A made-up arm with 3 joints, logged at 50 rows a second.
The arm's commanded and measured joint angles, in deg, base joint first. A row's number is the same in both.
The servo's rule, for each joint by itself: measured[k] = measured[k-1] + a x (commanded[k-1-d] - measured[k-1]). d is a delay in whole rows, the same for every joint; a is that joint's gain. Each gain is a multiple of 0.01, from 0.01 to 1. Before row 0 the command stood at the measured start. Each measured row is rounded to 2 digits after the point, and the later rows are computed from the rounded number. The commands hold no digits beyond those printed.
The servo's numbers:
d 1
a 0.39 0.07 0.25
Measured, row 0:
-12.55, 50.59, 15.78
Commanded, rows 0 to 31:
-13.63, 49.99, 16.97
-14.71, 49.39, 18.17
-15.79, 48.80, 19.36
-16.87, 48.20, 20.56
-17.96, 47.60, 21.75
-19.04, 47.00, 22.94
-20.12, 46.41, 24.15
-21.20, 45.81, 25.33
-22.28, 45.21, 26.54
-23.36, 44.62, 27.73
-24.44, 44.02, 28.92
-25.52, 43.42, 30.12
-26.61, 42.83, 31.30
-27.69, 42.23, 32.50
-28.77, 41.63, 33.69
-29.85, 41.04, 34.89
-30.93, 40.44, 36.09
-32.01, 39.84, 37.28
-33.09, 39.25, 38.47
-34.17, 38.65, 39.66
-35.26, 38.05, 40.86
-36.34, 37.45, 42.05
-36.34, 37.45, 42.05
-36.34, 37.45, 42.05
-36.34, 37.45, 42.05
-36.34, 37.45, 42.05
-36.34, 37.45, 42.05
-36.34, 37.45, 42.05
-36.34, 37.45, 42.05
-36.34, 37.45, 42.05
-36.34, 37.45, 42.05
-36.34, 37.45, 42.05
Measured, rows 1 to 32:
-12.55, 50.59, 15.78
-12.97, 50.55, 16.08
-13.65, 50.47, 16.60
-14.48, 50.35, 17.29
-15.41, 50.20, 18.11
-16.40, 50.02, 19.02
-17.43, 49.81, 20.00
-18.48, 49.57, 21.04
-19.54, 49.31, 22.11
-20.61, 49.02, 23.22
-21.68, 48.71, 24.35
-22.76, 48.38, 25.49
-23.84, 48.03, 26.65
-24.92, 47.67, 27.81
-26.00, 47.29, 28.98
-27.08, 46.89, 30.16
-28.16, 46.48, 31.34
-29.24, 46.06, 32.53
-30.32, 45.62, 33.72
-31.40, 45.17, 34.91
-32.48, 44.71, 36.10
-33.56, 44.24, 37.29
-34.64, 43.76, 38.48
-35.30, 43.32, 39.37
-35.71, 42.91, 40.04
-35.96, 42.53, 40.54
-36.11, 42.17, 40.92
-36.20, 41.84, 41.20
-36.25, 41.53, 41.41
-36.29, 41.24, 41.57
-36.31, 40.97, 41.69
-36.32, 40.72, 41.78

